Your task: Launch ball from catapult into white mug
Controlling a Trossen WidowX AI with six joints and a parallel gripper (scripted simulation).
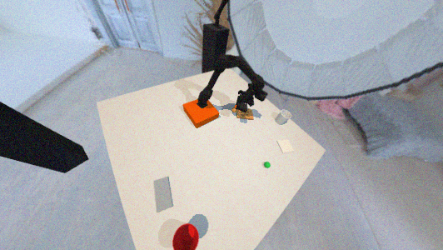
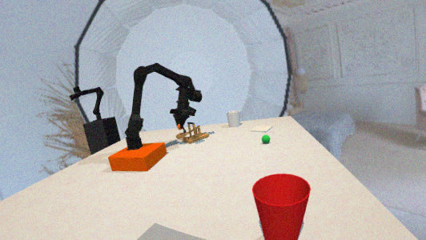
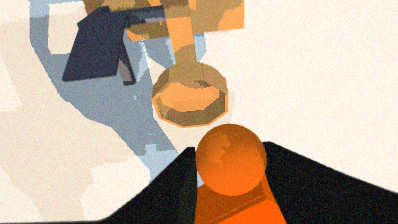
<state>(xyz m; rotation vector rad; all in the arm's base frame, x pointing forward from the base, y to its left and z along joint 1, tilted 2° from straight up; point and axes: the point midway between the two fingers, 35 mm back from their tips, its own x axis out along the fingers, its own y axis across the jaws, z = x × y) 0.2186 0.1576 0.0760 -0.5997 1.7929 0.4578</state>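
The catapult lies 20 mm ahead of my gripper tip, 60 mm to the left of it and 50 mm below it. Also, from my gripper tip: orange ball 10 mm above; then white mug 320 mm ahead, 280 mm to the left, 70 mm below; then green ball 420 mm ahead, 170 mm to the right, 80 mm below.
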